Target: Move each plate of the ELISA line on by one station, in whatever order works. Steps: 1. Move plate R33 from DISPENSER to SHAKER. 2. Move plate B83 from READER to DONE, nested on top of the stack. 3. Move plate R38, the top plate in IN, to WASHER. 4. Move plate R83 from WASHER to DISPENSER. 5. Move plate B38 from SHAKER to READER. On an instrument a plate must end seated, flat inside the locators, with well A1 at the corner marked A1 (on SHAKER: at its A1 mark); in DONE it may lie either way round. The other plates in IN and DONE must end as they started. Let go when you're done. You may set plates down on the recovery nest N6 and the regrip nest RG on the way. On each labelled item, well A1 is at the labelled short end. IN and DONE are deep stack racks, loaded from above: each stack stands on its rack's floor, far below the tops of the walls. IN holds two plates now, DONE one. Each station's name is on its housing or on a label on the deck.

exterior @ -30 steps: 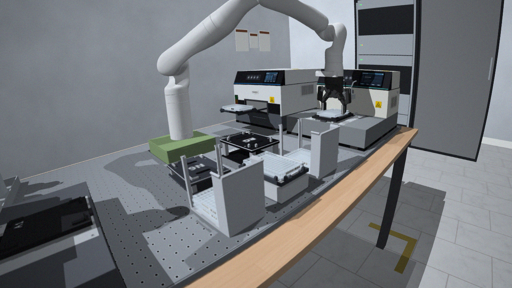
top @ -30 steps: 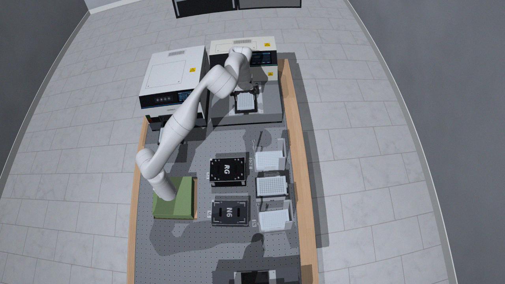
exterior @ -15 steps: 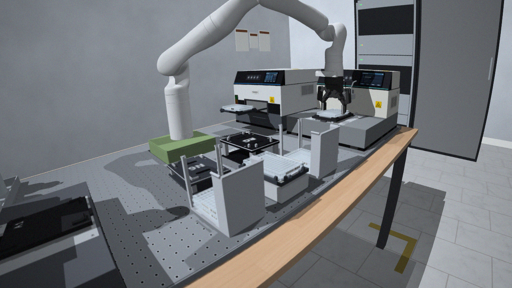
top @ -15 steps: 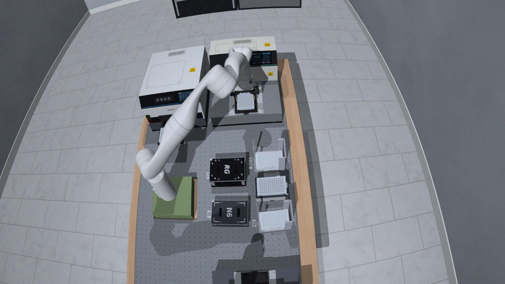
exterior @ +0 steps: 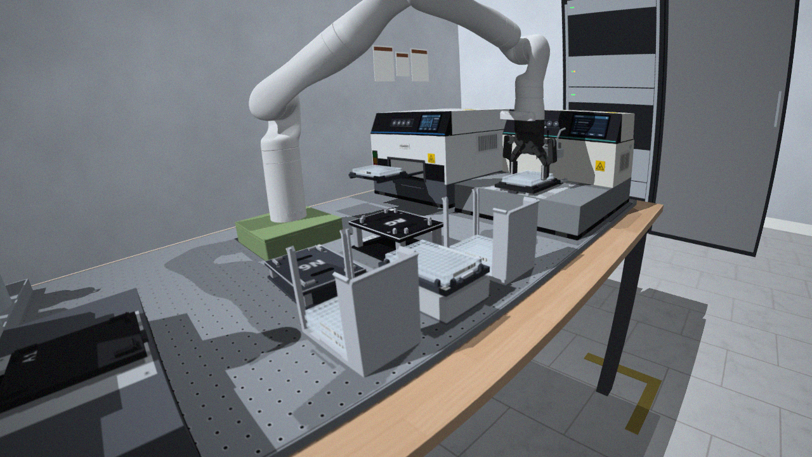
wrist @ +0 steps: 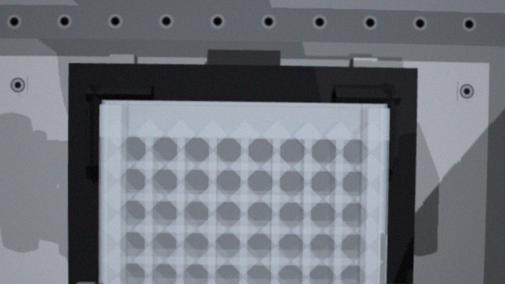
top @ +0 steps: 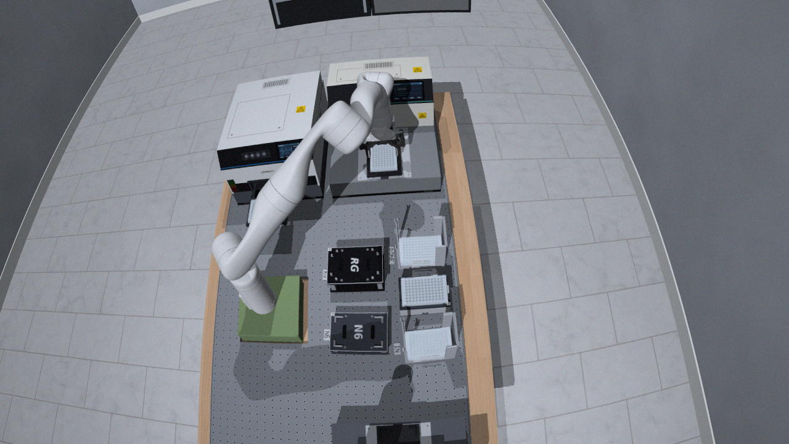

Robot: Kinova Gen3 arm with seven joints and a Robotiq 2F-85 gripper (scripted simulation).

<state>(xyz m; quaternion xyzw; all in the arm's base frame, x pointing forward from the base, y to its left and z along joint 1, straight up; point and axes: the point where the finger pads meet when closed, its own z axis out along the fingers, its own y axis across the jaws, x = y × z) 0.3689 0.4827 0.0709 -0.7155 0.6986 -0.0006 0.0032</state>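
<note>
Now: hand 20 mm above the washer nest. From my hand the other things lie so: plate R83 (10 mm below); then plate B83 (310 mm to the right, 110 mm ahead, 80 mm below); then washer head (100 mm to the left, 50 mm above).
</note>
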